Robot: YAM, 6 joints.
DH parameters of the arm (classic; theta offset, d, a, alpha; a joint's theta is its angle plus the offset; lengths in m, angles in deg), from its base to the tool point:
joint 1: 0 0.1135 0.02 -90
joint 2: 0 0 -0.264 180
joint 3: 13.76 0 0.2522 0
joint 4: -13.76 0 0.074 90
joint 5: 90 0 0 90
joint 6: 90 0.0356 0 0
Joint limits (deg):
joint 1: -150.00..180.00
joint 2: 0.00..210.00
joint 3: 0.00..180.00
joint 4: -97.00..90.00
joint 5: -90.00..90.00
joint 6: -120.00..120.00
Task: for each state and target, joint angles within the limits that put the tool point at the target. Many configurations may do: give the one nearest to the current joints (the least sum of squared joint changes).
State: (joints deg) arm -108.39 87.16 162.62 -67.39 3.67 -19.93
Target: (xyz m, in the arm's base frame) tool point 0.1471 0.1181 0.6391
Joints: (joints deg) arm -140.78 63.27 176.91 -58.91 -2.45 -19.93
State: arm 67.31 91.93 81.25 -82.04 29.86 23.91
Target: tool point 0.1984 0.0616 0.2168
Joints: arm 22.80 88.77 58.88 -88.93 34.35 23.91
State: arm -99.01 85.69 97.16 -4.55 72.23 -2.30
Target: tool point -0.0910 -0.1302 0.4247
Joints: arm -112.27 50.24 64.24 -20.50 78.43 -2.30
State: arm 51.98 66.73 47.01 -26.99 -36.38 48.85
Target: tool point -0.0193 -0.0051 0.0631
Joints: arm 66.46 111.12 0.00 -42.83 -26.09 48.85
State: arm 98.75 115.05 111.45 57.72 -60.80 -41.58
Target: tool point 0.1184 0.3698 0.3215
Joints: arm 67.36 101.13 67.11 58.61 -68.19 -41.58
